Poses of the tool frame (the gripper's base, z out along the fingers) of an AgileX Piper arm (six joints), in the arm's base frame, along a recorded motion.
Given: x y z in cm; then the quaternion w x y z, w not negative.
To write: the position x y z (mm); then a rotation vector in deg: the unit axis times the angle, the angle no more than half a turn. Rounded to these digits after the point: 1 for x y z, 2 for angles.
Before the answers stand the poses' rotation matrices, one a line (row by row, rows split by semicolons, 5 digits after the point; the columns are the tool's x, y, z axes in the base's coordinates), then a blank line. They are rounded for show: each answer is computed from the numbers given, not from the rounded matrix.
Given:
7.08, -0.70, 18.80, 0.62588, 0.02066, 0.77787, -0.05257
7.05, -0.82, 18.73, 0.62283, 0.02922, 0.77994, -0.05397
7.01, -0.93, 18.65, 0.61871, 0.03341, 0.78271, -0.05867
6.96, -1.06, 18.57, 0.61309, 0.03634, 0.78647, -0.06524
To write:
-0.21569 0.09795 0.97154; -0.03366 0.99362 -0.10765; -0.97588 -0.05592 -0.21102
-0.22245 0.11281 0.96840; -0.02165 0.99247 -0.12059; -0.97470 -0.04779 -0.21833
-0.23216 0.12490 0.96463; -0.02030 0.99088 -0.13319; -0.97247 -0.05050 -0.22751
-0.24559 0.13716 0.95962; -0.02284 0.98885 -0.14718; -0.96910 -0.05806 -0.23972

70.8, -7.0, 188.0, 2.72, 102.24, -6.91
70.5, -8.2, 187.3, 3.85, 102.64, -7.10
70.1, -9.3, 186.5, 4.40, 103.17, -7.73
69.6, -10.6, 185.7, 4.80, 103.91, -8.62

